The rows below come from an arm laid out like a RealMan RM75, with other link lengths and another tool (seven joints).
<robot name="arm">
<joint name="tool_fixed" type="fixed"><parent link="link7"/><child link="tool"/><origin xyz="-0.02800 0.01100 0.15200" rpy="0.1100 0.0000 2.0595"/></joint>
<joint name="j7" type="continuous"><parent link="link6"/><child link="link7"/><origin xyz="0.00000 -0.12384 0.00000" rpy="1.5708 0.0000 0.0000"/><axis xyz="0 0 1"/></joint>
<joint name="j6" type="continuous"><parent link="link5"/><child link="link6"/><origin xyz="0.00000 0.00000 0.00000" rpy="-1.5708 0.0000 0.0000"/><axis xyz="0 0 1"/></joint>
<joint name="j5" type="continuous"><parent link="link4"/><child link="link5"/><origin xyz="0.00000 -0.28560 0.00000" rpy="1.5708 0.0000 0.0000"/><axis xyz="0 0 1"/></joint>
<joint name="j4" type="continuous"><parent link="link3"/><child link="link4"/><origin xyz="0.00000 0.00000 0.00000" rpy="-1.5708 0.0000 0.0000"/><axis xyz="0 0 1"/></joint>
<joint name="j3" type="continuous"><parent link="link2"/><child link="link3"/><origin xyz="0.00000 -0.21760 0.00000" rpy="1.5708 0.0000 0.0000"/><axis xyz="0 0 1"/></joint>
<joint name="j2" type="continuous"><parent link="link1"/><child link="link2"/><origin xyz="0.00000 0.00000 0.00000" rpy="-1.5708 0.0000 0.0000"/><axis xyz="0 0 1"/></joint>
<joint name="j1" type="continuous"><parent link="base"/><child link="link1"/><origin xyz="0.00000 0.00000 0.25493" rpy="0.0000 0.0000 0.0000"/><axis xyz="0 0 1"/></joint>
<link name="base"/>
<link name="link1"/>
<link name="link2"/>
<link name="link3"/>
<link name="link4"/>
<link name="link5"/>
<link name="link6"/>
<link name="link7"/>
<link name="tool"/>
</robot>
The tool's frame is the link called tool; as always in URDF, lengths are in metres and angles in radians. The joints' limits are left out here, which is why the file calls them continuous.
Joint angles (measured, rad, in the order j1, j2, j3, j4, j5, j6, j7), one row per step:
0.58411, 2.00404, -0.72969, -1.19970, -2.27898, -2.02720, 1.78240
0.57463, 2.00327, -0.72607, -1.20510, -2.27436, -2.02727, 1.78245
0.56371, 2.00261, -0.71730, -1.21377, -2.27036, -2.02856, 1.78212
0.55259, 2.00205, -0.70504, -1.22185, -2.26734, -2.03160, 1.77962
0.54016, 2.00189, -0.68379, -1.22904, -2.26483, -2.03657, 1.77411
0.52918, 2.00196, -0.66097, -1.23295, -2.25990, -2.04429, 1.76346
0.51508, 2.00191, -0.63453, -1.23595, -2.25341, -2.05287, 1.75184
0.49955, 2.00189, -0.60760, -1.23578, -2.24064, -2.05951, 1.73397
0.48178, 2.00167, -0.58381, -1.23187, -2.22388, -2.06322, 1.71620
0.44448, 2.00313, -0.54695, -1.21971, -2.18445, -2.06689, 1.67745
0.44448, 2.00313, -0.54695, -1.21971, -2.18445, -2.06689, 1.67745
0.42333, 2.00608, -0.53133, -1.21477, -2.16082, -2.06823, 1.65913
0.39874, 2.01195, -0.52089, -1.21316, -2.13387, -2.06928, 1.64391
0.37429, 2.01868, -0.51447, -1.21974, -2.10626, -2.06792, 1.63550
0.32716, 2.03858, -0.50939, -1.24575, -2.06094, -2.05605, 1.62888
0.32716, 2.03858, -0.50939, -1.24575, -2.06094, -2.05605, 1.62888
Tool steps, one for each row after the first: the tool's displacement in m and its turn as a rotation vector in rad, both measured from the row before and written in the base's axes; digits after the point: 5 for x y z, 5 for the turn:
0.00218, -0.00053, 0.00211, 0.00739, 0.00259, -0.00556
0.00272, -0.00038, 0.00362, 0.01209, 0.00314, -0.00698
0.00319, -0.00077, 0.00414, 0.01268, 0.00424, -0.00715
0.00422, -0.00100, 0.00563, 0.01727, 0.00858, -0.00983
0.00336, -0.00185, 0.00539, 0.01494, 0.01275, -0.00420
0.00445, -0.00252, 0.00609, 0.01736, 0.01563, -0.00730
0.00396, -0.00259, 0.00609, 0.02082, 0.02067, -0.00111
0.00422, -0.00269, 0.00533, 0.02115, 0.02298, -0.00212
0.00738, -0.00602, 0.00803, 0.03985, 0.04637, 0.00237
0.00000, 0.00000, 0.00000, 0.00000, 0.00000, 0.00000
0.00317, -0.00354, 0.00349, 0.02094, 0.02497, 0.00153
0.00263, -0.00429, 0.00253, 0.01951, 0.02552, 0.00061
0.00173, -0.00330, 0.00310, 0.02191, 0.01978, -0.00076
0.00330, -0.00444, 0.00437, 0.04385, 0.02550, -0.00956
0.00000, 0.00000, 0.00000, 0.00000, 0.00000, 0.00000

